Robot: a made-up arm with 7 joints.
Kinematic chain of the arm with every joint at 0, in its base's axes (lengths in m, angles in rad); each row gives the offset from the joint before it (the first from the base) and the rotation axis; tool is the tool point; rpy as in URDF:
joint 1: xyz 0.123 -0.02 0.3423 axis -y
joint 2: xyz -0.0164 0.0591 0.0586 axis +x
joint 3: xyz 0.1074 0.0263 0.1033 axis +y
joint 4: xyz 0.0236 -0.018 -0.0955 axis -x
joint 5: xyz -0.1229 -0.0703 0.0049 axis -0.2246 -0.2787 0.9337
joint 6: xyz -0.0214 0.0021 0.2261 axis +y
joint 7: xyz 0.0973 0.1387 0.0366 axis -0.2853 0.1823 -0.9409
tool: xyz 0.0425 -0.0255 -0.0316 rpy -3.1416 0 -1.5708
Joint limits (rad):
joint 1: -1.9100..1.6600
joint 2: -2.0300..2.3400
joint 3: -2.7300..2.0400
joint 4: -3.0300..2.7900
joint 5: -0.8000..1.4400
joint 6: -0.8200..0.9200
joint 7: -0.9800..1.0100
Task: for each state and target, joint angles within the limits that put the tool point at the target. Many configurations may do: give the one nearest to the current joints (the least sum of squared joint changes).
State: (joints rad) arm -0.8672 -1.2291 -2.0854 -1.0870 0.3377 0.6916 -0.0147
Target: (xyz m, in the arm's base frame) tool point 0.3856 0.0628 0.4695
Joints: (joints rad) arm -0.7202 -1.0974 -2.0996 -1.4740 0.0657 0.3367 0.0653
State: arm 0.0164 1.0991 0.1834 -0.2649 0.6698 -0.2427 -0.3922
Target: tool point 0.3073 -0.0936 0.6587
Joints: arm -0.3128 0.8000 0.4182 -0.0468 0.4804 -0.2721 -0.4371
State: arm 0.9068 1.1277 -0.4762 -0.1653 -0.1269 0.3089 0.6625
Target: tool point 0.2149 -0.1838 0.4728
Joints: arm 0.6031 1.1628 -0.0123 -0.1970 -0.5040 0.1156 0.4089
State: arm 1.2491 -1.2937 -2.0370 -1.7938 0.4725 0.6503 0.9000
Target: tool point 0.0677 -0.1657 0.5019
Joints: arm 1.2275 -0.7261 -1.4917 -1.6398 1.0257 0.2568 1.0100
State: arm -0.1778 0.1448 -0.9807 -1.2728 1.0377 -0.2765 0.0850
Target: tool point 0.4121 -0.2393 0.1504
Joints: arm -0.4191 -0.2804 -1.8189 -1.9644 1.4400 -0.8200 -0.1015
